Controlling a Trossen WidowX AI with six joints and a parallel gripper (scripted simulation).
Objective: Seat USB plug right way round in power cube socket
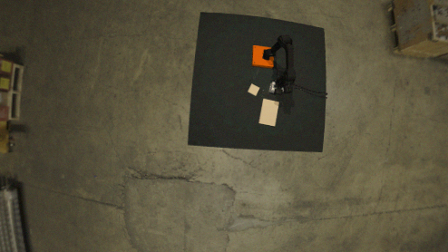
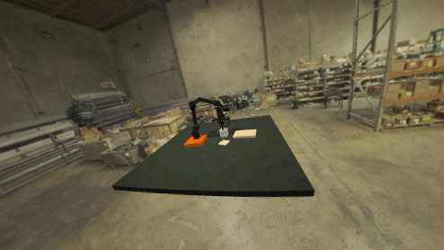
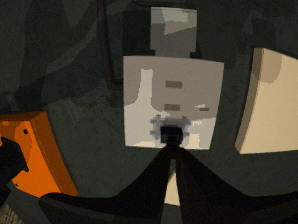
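My gripper tip is 2 cm above the USB plug. Also, from my gripper tip: tan square 6 cm ahead, 16 cm to the right, 10 cm below; long tan block 22 cm ahead, 2 cm to the left, 10 cm below.
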